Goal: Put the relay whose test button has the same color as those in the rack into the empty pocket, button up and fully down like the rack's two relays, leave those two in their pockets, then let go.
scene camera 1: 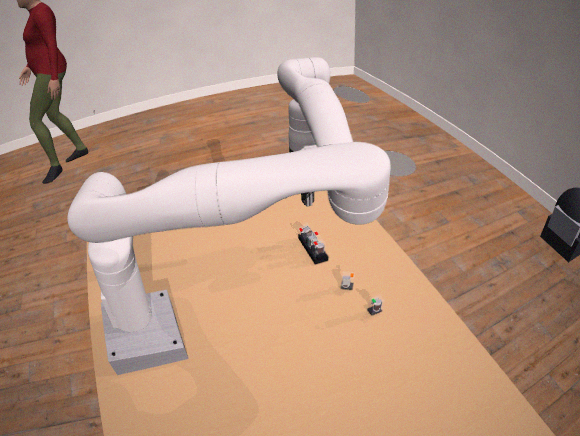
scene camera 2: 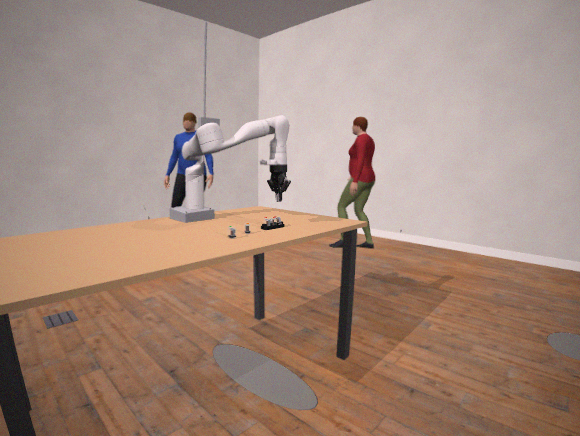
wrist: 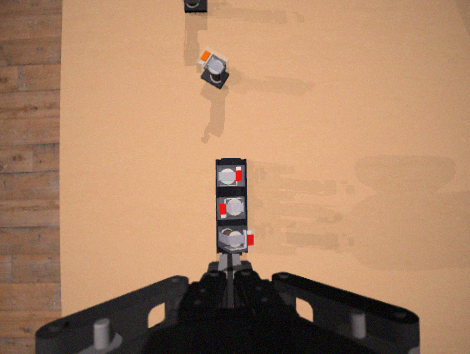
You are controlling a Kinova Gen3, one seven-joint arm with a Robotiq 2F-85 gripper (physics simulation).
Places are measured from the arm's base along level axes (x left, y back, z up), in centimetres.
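Pixels of known places: gripper, fingertip midpoint: [scene camera 1: 307, 204] [scene camera 2: 279, 201] [wrist: 229, 268]; arm's base, origin of the base link: [scene camera 1: 131, 315] [scene camera 2: 195, 207].
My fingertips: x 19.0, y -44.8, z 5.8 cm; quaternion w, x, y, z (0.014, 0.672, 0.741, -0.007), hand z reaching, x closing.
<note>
For each thing: its top centre in the pictures, then the offset to it from my fingertips. Level surfaces: height alone.
- black rack, middle of its top: [wrist: 231, 206] [scene camera 1: 313, 242] [scene camera 2: 272, 222] dy -0.3, dx -3.5, dz -8.8 cm
- far relay, middle of its top: [wrist: 230, 175] [scene camera 1: 318, 242] dy -0.6, dx -6.7, dz -6.2 cm
- middle relay, middle of its top: [wrist: 231, 208] [scene camera 1: 313, 234] dy -0.3, dx -3.5, dz -6.2 cm
- red-button relay, middle of its top: [wrist: 234, 242] [scene camera 1: 307, 225] dy +0.3, dx -0.4, dz -5.8 cm
- orange-button relay, middle of its top: [wrist: 212, 59] [scene camera 1: 348, 274] [scene camera 2: 247, 222] dy -3.4, dx -18.6, dz -6.7 cm
- table, its level: dz -11.1 cm
- green-button relay, middle of its top: [scene camera 1: 377, 299] [scene camera 2: 231, 226] dy -6.5, dx -27.5, dz -6.7 cm
The black rack [scene camera 1: 320, 259] [scene camera 2: 272, 226] [wrist: 231, 192] holds three relays with red buttons. The far relay [wrist: 228, 176] and middle relay [wrist: 234, 207] in the wrist view sit upright in their pockets. The red-button relay [scene camera 1: 306, 231] [wrist: 232, 239] at the gripper's end leans toward the wrist view's right; its button overhangs the rack's side and its brown coil shows at the left. How deep it sits cannot be told. My gripper [scene camera 1: 308, 203] [scene camera 2: 279, 199] [wrist: 229, 268] is shut and empty, pointing down well above the table, near that end of the rack and apart from the relay.
An orange-button relay [scene camera 1: 347, 282] [scene camera 2: 247, 228] [wrist: 215, 67] stands on the table [scene camera 1: 300, 375] [scene camera 2: 125, 255] [wrist: 125, 150] beyond the rack's far end. A green-button relay [scene camera 1: 376, 306] [scene camera 2: 232, 232] stands farther along; part of its dark base [wrist: 195, 7] shows in the wrist view.
</note>
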